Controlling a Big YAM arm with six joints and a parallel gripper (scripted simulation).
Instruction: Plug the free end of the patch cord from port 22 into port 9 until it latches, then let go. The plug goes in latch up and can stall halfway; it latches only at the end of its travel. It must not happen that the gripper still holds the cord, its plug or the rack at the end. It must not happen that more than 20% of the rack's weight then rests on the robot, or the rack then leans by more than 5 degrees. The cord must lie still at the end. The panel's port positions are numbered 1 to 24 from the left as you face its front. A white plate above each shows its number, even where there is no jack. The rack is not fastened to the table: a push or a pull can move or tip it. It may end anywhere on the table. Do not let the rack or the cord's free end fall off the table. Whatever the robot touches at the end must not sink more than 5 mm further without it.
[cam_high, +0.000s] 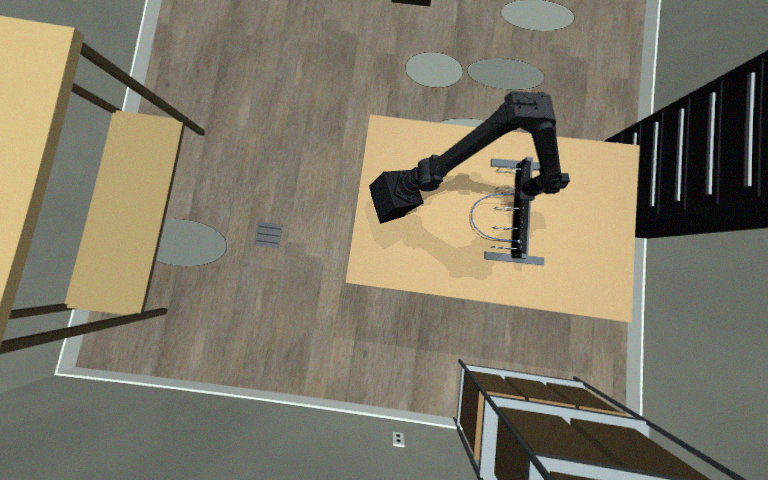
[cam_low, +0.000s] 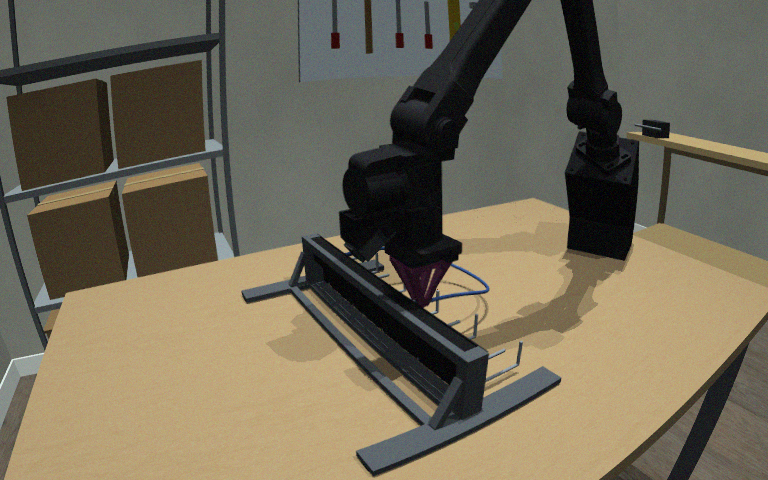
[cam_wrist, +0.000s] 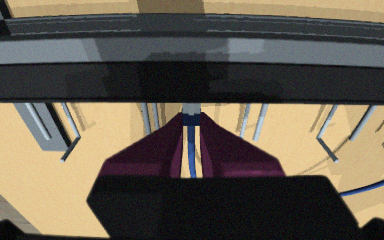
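Right now the grey plug is 2 cm ahead of my hand and 1 cm to the left of it.
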